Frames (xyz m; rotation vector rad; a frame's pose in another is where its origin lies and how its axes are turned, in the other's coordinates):
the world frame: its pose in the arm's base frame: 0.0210 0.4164 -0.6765 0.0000 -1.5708 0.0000
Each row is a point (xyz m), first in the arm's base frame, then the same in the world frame.
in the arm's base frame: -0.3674 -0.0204 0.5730
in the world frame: 1.2495 -0.4368 0.3884
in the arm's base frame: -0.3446 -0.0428 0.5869
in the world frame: 1.2634 -0.4592 0.3656
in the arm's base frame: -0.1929 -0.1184 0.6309
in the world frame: 1.3074 -0.5348 0.2139
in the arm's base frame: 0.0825 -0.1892 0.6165
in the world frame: 1.2930 -0.6056 -0.0615
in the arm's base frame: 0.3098 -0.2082 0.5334
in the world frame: 1.2099 -0.6246 -0.2888
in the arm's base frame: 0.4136 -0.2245 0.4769
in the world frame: 1.1534 -0.6409 -0.3926
